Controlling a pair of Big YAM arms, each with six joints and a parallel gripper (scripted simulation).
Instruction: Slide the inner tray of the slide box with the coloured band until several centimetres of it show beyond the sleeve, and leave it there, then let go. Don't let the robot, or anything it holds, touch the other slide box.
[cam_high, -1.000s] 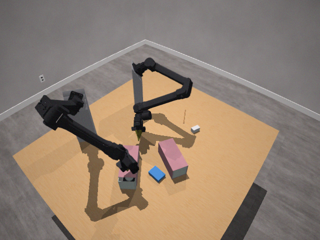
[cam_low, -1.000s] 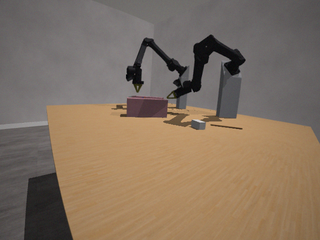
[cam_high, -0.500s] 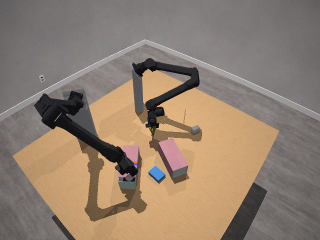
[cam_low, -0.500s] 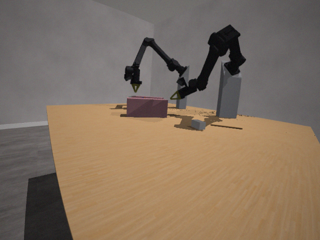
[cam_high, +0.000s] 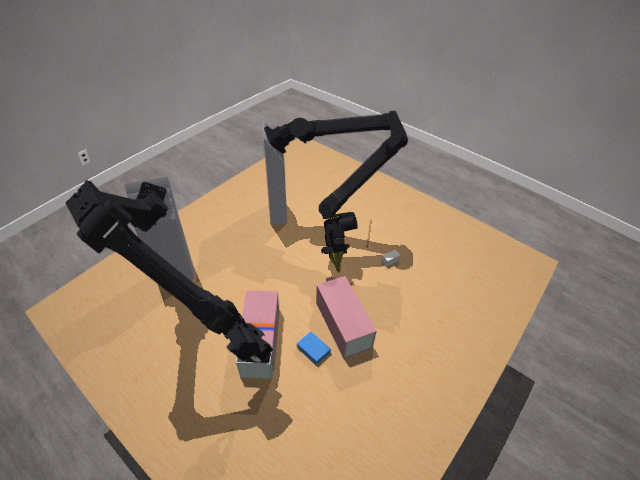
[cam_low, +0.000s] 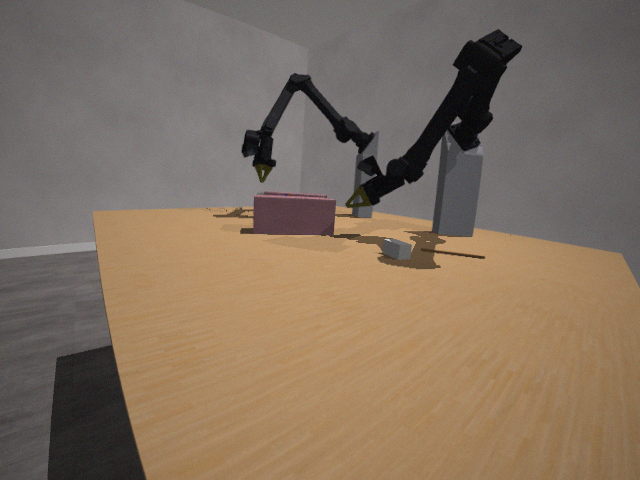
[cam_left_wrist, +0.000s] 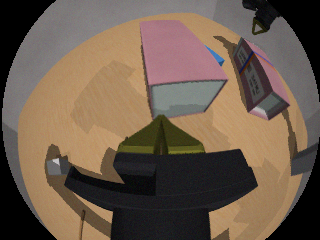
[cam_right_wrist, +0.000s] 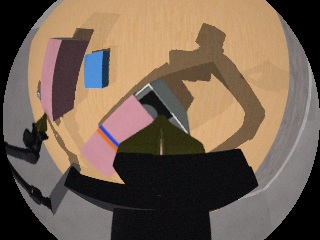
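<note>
Now: the white block 260 mm to the left of my left hand, 80 mm below it and 60 mm ahead of it. The rest, counted from my left hand: blue block: 270 mm to the right, 140 mm ahead, 90 mm below.
</note>
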